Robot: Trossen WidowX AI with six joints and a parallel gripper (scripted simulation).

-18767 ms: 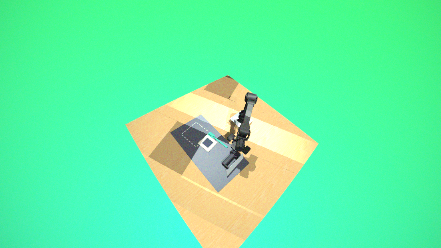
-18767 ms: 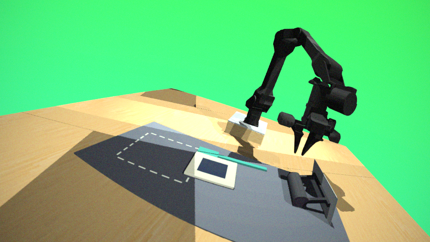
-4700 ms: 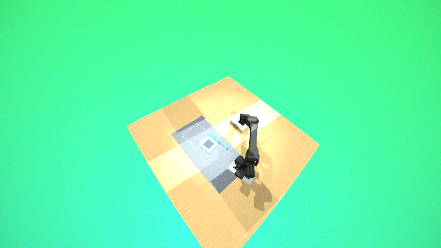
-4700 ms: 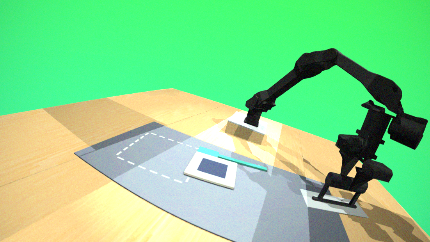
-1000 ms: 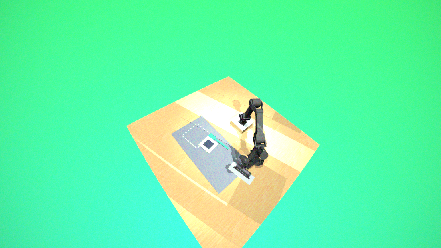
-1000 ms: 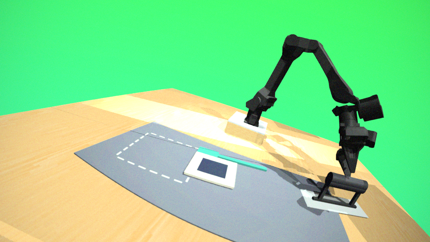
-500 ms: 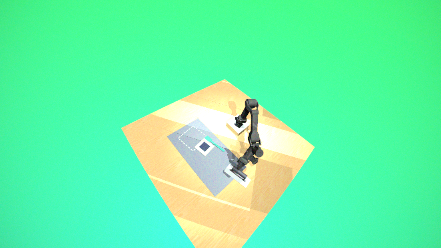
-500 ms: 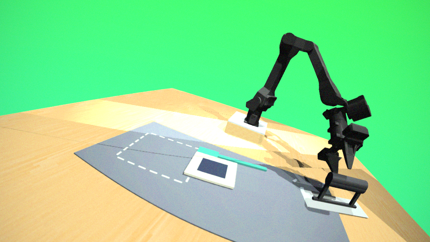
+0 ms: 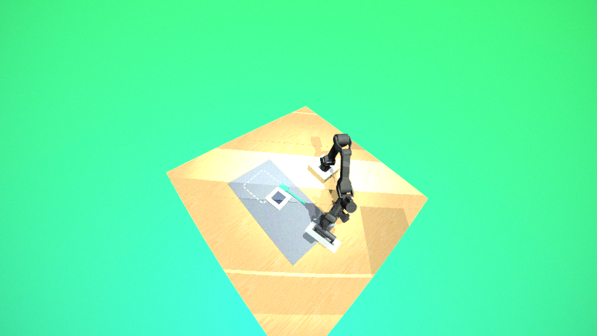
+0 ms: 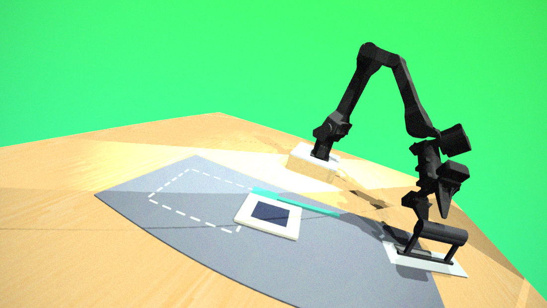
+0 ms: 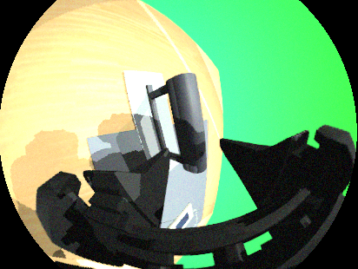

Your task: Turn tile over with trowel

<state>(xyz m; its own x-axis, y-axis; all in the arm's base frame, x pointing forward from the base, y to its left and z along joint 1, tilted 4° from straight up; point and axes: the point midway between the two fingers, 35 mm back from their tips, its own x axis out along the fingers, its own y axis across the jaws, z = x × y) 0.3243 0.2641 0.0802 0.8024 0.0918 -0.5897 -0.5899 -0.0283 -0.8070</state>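
My gripper tip is 1 cm short of the small trowel and 4 cm above it. The rest, counted from my gripper tip: tile (2 cm ahead, 33 cm to the right, 8 cm below); thin teal strip (6 cm behind, 32 cm to the right, 8 cm below); grey mat (4 cm ahead, 30 cm to the right, 10 cm below).
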